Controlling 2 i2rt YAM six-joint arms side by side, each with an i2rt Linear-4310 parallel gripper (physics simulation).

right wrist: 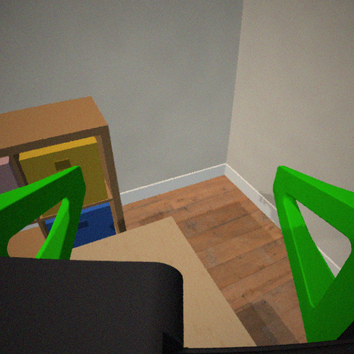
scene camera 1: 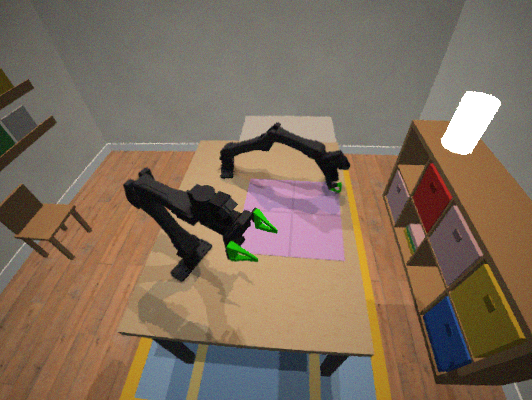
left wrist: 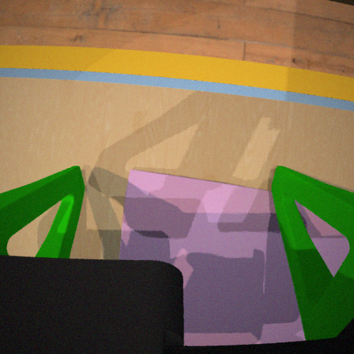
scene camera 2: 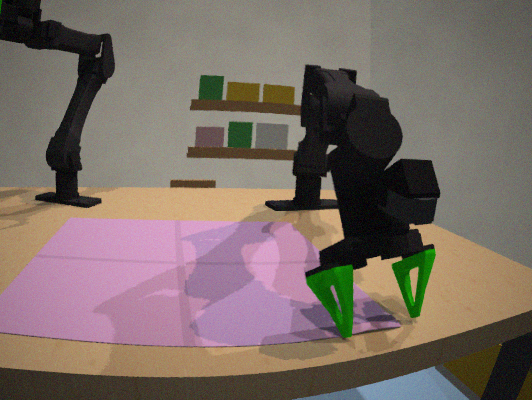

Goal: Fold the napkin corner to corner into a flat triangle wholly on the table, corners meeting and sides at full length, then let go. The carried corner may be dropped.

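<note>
The pink napkin (scene camera 1: 315, 235) (scene camera 2: 100, 290) (left wrist: 225, 245) lies flat and unfolded on the table, with crossing crease lines. My left gripper (scene camera 1: 336, 188) (scene camera 2: 381, 327) (left wrist: 177, 176) is open and low over the napkin's near right corner in scene camera 2. In the left wrist view that corner shows between its spread fingers, with the right-hand finger over the napkin and the left-hand one over bare table. My right gripper (scene camera 1: 267, 246) (right wrist: 178, 176) is open and empty, raised above the table beside the napkin's left edge in scene camera 1. The napkin does not show in the right wrist view.
The wooden table (scene camera 1: 300, 305) (scene camera 2: 475, 280) (left wrist: 50, 125) (right wrist: 165, 270) has an edge close to the napkin corner under my left gripper. A cube shelf (scene camera 1: 500, 200) (right wrist: 100, 117) with coloured bins stands on the floor to the right in scene camera 1. A chair (scene camera 1: 45, 220) stands at the left.
</note>
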